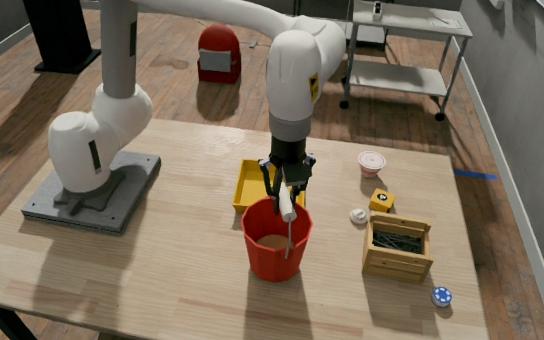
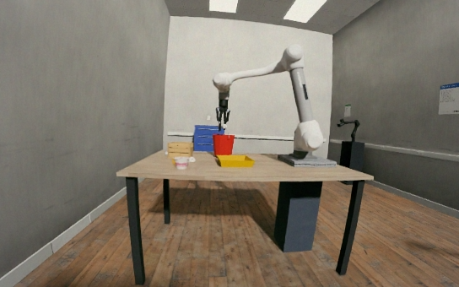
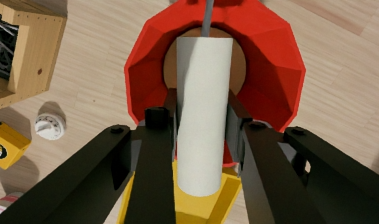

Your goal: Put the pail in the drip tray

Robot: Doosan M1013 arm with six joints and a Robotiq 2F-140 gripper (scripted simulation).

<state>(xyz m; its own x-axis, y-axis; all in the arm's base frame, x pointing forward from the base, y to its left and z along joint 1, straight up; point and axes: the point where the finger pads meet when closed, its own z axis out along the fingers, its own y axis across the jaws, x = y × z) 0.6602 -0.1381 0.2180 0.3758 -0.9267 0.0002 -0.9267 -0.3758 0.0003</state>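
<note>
The red pail is 1 cm behind my hand and 10 cm below it. Round my hand: white cup: 26 cm ahead, 45 cm to the left, 22 cm below; then blue disc: 46 cm ahead, 4 cm to the right, 25 cm below; then yellow drip tray: 8 cm behind, 28 cm to the left, 25 cm below.
</note>
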